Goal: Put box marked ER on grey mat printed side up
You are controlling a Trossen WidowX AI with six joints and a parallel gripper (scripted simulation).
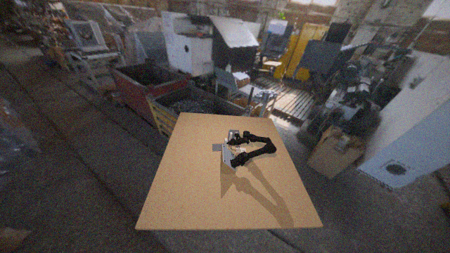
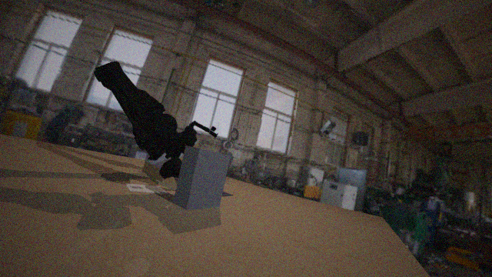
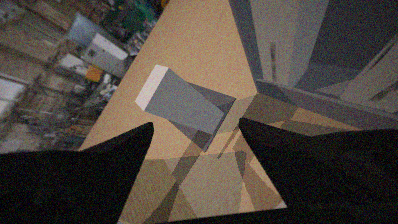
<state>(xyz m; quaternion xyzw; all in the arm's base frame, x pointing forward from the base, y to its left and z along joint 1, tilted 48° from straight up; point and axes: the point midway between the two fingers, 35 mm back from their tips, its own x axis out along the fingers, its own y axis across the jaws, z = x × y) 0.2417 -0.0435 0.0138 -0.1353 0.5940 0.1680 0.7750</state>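
Right now the grey mat is 90 mm to the left of my gripper tip, 70 mm below it and 10 mm ahead of it. From my gripper tip the other things lie so: paper: 140 mm to the right, 70 mm below, 50 mm behind.
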